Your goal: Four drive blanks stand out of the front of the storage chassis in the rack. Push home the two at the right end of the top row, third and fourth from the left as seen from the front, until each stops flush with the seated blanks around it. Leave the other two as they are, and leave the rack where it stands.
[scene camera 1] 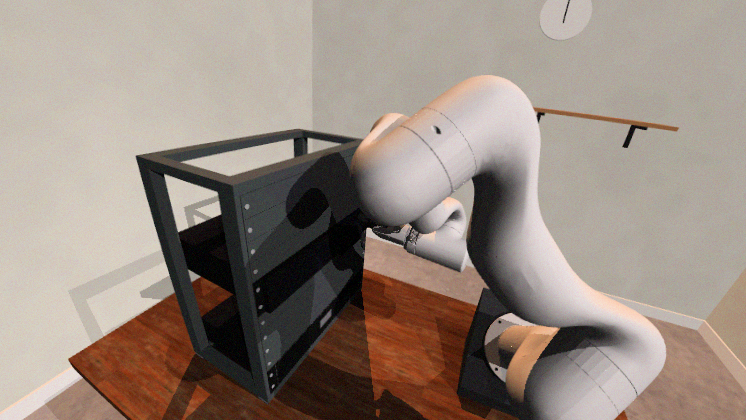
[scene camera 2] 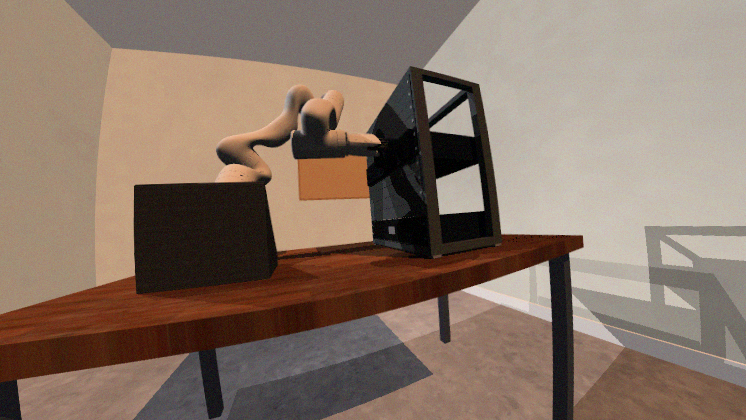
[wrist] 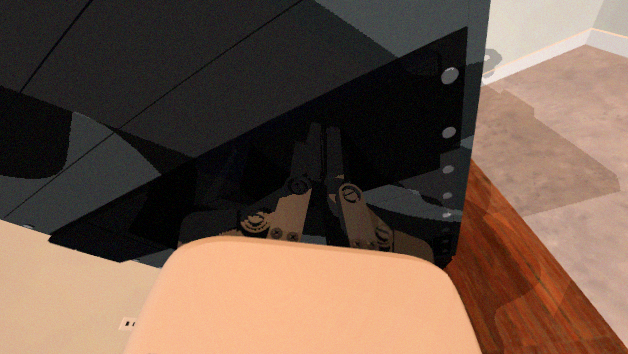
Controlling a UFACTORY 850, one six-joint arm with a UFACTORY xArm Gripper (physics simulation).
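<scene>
The rack stands upright on the table. The storage chassis is the black unit across the rack's middle, between grey panels. Its front is black and in deep shadow. I cannot make out the single drive blanks or how far each stands out; the arm and fingers also hide part of the right end. My gripper is shut and empty, its fingertips at the chassis front, towards its right end. Whether they touch a blank I cannot tell. In scene camera 1 the arm hides the fingertips.
The table carries the rack and the dark base block of the arm. Grey panels lie above and below the chassis. A lower black unit with a pale label sits near the rack's foot.
</scene>
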